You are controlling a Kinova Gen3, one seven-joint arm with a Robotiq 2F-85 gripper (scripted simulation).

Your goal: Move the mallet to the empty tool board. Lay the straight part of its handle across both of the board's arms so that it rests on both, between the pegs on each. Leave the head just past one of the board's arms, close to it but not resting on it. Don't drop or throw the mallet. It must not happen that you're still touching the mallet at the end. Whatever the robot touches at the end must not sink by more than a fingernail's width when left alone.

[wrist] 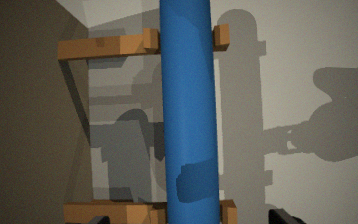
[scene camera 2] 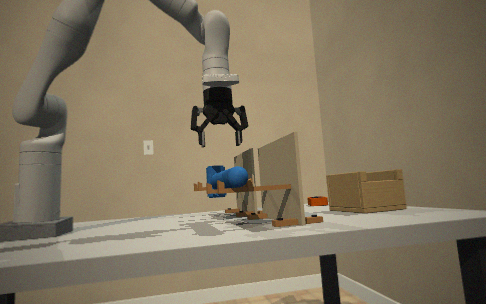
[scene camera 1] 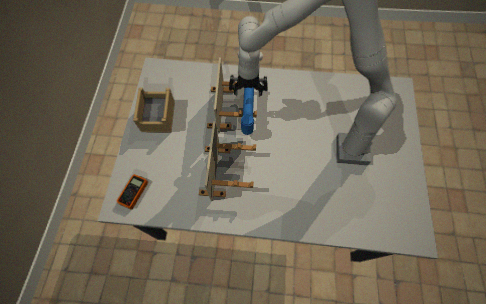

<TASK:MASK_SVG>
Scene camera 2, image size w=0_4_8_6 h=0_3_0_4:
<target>gripper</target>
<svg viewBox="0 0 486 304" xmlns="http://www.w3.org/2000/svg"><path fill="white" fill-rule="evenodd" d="M203 91L204 107L193 106L191 116L191 130L198 132L199 145L205 147L204 129L210 122L213 125L228 123L236 131L236 146L240 146L242 143L242 130L248 127L245 107L233 107L232 90L230 88L212 87ZM234 112L239 115L241 125L232 116ZM203 112L206 120L201 126L197 126L197 116Z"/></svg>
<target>blue mallet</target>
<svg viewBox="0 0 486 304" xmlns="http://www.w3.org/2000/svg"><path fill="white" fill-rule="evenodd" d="M207 194L209 198L219 198L227 195L226 193ZM206 168L207 183L212 185L212 190L217 189L217 180L224 182L225 188L239 188L248 181L247 171L240 166L225 170L223 165L208 166Z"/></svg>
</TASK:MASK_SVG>
